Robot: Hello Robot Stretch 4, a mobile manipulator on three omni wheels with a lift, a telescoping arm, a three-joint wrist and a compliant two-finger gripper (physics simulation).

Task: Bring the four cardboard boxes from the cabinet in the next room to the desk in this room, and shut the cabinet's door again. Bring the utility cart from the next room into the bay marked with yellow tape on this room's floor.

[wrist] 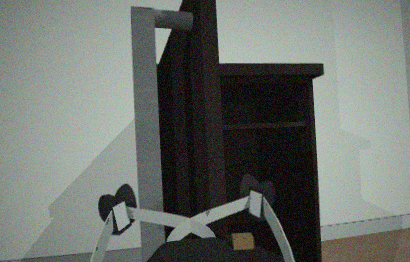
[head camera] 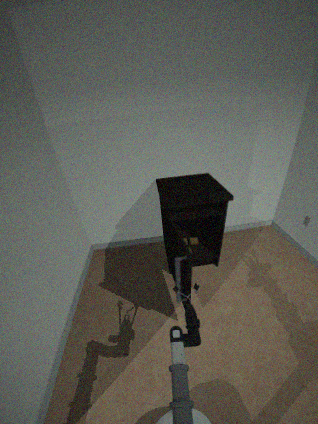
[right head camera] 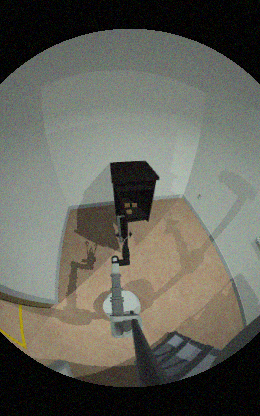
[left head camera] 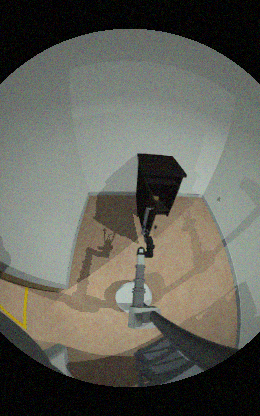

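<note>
My gripper is there in the pictures, and I can see a dark cabinet in them as well.
</note>
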